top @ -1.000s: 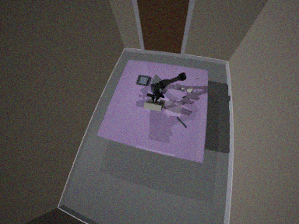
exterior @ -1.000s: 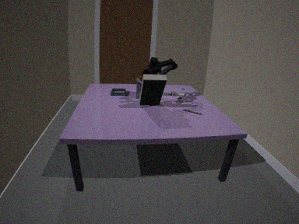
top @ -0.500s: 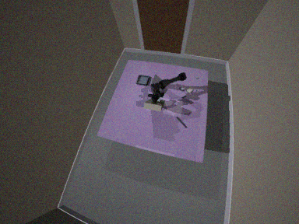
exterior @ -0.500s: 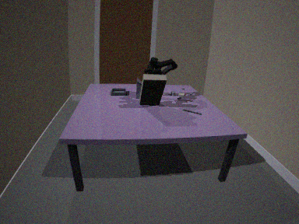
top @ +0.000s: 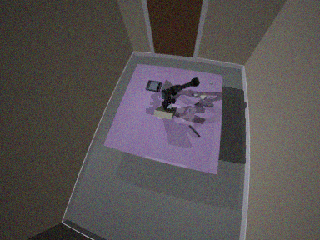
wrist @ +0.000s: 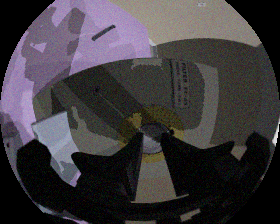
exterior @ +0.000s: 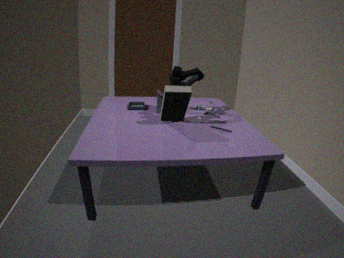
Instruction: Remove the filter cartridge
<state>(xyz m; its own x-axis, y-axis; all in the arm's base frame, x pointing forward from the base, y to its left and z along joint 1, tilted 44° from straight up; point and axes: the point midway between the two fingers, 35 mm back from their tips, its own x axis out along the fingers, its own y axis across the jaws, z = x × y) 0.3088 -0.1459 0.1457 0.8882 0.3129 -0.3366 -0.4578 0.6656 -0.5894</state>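
Right now the round filter cartridge is 1 cm below my gripper tip and 1 cm ahead of it. From my gripper tip the other things lie so: dark tray 43 cm behind, 28 cm to the right, 22 cm below; service panel 8 cm below, 4 cm behind.
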